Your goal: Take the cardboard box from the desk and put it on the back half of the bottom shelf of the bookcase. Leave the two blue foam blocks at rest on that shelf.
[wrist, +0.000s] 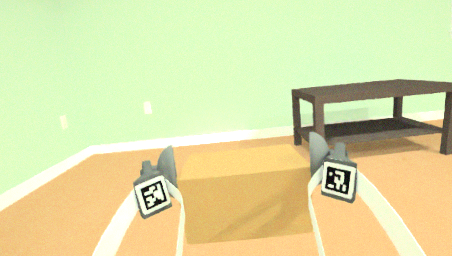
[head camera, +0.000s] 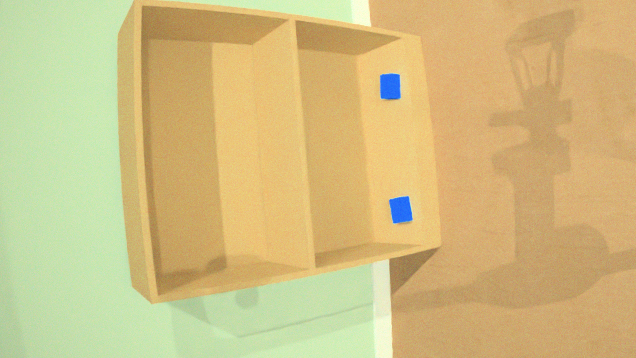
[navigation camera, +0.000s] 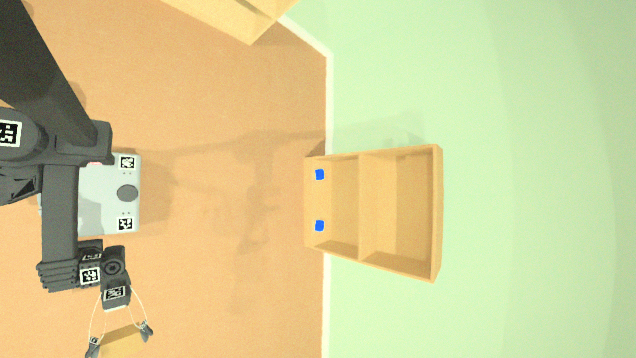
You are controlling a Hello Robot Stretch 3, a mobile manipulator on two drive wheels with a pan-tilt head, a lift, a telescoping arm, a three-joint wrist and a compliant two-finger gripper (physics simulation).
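Places are measured from the robot's base along level axes (x ahead, y left, z up), in centimetres.
Where they show: gripper, fingertip midpoint: (navigation camera: pixel 122 350); robot's base at its link origin: (navigation camera: pixel 126 191).
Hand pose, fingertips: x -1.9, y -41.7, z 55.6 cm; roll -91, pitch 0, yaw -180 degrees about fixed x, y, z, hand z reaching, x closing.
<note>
Each offset is from my fingertips to the top centre of the thing. "spot": to the spot under its first point. Level surfaces: height alone.
The cardboard box @[dx +0.1, dy +0.8, dz +0.2 cm] (navigation camera: pixel 122 344) (wrist: pixel 247 210) is between the two fingertips of my gripper (navigation camera: pixel 120 338) (wrist: pixel 242 156), which is shut on its sides and holds it above the floor. The bookcase @[spot: dx +122.6, dy +32.6, dz +49.4 cm] (head camera: pixel 140 150) (navigation camera: pixel 437 215) stands against the wall, sideways in the head and navigation views, away from the gripper. Its bottom shelf @[dz -45.6 cm] (head camera: pixel 387 150) (navigation camera: pixel 318 200) carries two blue foam blocks, apart from each other. One block @[dx +130.8, dy +11.1, dz -41.0 cm] (head camera: pixel 390 86) (navigation camera: pixel 319 225) is near one side panel; the other block @[dx +129.8, dy +56.6, dz -41.0 cm] (head camera: pixel 401 209) (navigation camera: pixel 319 174) is near the opposite side panel. The bookcase does not show in the wrist view.
A dark brown table (wrist: pixel 380 90) with a lower shelf stands by the wall at the right of the wrist view. A light wooden piece of furniture (navigation camera: pixel 235 25) shows partly at the top of the navigation view. My grey base (navigation camera: pixel 105 200) is beside the arm (navigation camera: pixel 60 210).
</note>
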